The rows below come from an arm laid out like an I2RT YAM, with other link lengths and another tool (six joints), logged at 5 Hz.
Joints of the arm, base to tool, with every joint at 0 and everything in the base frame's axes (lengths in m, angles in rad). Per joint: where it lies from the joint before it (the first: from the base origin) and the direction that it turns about. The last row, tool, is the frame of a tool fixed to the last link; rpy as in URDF.
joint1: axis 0 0 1 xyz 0 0 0.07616
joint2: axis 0 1 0 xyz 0.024 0.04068 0.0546
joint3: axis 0 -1 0 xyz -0.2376 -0.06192 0
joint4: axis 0 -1 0 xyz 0.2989 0.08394 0.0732
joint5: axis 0 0 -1 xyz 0.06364 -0.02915 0.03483
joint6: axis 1 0 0 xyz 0.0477 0 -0.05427
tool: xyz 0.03 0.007 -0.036 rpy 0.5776 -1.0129 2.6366
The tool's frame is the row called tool.
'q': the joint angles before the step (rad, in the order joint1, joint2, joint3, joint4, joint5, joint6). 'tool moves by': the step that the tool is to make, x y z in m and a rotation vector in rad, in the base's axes. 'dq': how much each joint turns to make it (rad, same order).
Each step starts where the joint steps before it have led.
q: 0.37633, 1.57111, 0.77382, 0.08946, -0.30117, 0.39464
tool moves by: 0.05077, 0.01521, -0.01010, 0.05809, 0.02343, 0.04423
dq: -0.02670, 0.24566, 0.22353, 0.02137, -0.09461, 0.00153
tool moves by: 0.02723, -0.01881, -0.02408, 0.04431, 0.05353, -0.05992
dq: -0.07402, 0.12971, 0.06677, 0.04120, -0.04922, 0.03813
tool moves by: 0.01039, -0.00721, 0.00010, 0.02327, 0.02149, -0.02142
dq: -0.02747, 0.02786, 0.03472, -0.01335, -0.02326, 0.01870
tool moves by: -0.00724, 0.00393, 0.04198, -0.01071, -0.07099, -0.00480
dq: 0.01909, -0.14194, -0.03129, -0.04771, 0.03662, -0.00686
